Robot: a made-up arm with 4 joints.
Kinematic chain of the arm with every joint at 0, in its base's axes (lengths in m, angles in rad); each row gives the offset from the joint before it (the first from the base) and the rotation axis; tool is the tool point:
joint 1: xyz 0 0 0.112 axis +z
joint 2: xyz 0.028 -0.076 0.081 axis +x
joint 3: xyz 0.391 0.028 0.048 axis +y
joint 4: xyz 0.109 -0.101 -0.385 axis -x
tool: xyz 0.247 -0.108 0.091
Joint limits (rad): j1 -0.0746..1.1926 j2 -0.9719..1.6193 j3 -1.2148..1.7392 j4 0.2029..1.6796
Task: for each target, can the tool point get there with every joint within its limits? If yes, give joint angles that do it. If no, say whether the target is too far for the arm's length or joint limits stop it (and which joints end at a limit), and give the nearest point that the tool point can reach.
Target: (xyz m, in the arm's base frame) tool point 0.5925 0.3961 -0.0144
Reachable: yes | joints 0.3164 1.3586 0.2850 0.3252
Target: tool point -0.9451 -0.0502 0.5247
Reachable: no: joint limits stop it (at a limit: joint 1, joint 2, joint 4) | nearest point -0.1647 0.2051 0.2370 | short by 0.870 m
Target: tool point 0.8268 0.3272 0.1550
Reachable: yes | joints 0.6464 0.8249 -0.7301 0.3997
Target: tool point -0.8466 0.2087 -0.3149
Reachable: no: joint limits stop it (at a limit: joint 1, joint 4) | nearest point -0.1664 0.2913 0.0102 | short by 0.758 m
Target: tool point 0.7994 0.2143 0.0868
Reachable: yes | joints 0.6642 -0.6187 0.0499 0.3724
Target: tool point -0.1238 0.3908 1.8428
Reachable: no: too far | nearest point 0.3048 0.7381 0.5140 | short by 1.439 m
